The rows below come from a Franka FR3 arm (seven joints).
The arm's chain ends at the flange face. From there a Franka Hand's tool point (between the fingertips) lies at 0.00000 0.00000 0.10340 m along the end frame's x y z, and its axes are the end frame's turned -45 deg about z.
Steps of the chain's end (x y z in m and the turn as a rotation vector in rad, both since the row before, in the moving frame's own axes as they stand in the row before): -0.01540, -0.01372, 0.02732, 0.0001, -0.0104, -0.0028; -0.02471, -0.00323, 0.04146, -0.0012, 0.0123, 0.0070; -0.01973, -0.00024, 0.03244, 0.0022, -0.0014, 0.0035; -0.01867, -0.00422, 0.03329, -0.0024, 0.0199, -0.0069; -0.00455, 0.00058, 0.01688, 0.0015, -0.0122, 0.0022; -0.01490, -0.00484, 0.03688, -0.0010, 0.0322, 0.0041; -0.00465, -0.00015, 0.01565, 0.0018, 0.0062, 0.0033
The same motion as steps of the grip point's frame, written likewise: -0.00194, -0.02136, 0.02731, 0.0074, -0.0073, -0.0028; -0.01438, -0.01877, 0.04145, -0.0095, 0.0078, 0.0070; -0.01372, -0.01438, 0.03244, 0.0025, 0.0006, 0.0035; -0.00893, -0.01456, 0.03327, -0.0158, 0.0124, -0.0069; -0.00441, -0.00381, 0.01687, 0.0097, -0.0076, 0.0022; -0.00484, -0.01153, 0.03683, -0.0235, 0.0221, 0.0041; -0.00260, -0.00307, 0.01565, -0.0031, 0.0057, 0.0033
